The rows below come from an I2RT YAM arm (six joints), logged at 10 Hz.
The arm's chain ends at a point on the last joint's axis. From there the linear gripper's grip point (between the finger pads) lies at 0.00 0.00 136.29 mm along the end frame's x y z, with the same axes.
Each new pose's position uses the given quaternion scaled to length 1; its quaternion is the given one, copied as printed.
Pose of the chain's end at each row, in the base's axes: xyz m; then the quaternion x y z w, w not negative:
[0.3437 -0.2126 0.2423 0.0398 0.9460 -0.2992 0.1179]
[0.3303 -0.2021 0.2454 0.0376 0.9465 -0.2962 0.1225]
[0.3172 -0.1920 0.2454 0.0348 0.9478 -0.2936 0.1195]
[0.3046 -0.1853 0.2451 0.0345 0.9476 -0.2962 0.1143]
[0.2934 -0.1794 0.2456 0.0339 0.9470 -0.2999 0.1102]
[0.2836 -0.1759 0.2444 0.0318 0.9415 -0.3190 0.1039]
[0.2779 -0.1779 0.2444 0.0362 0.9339 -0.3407 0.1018]
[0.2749 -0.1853 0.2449 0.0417 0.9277 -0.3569 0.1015]
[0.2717 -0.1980 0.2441 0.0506 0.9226 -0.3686 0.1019]
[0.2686 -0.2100 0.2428 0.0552 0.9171 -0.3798 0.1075]
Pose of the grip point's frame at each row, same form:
[0.3709 -0.2910 0.1342 0.0398 0.9460 -0.2992 0.1179]
[0.3589 -0.2798 0.1371 0.0376 0.9465 -0.2962 0.1225]
[0.3453 -0.2690 0.1365 0.0348 0.9478 -0.2936 0.1195]
[0.3313 -0.2629 0.1363 0.0345 0.9476 -0.2962 0.1143]
[0.3191 -0.2578 0.1371 0.0339 0.9470 -0.2999 0.1102]
[0.3075 -0.2587 0.1388 0.0318 0.9415 -0.3190 0.1039]
[0.3005 -0.2656 0.1426 0.0362 0.9339 -0.3407 0.1018]
[0.2965 -0.2767 0.1461 0.0417 0.9277 -0.3569 0.1015]
[0.2922 -0.2921 0.1477 0.0506 0.9226 -0.3686 0.1019]
[0.2898 -0.3066 0.1490 0.0552 0.9171 -0.3798 0.1075]

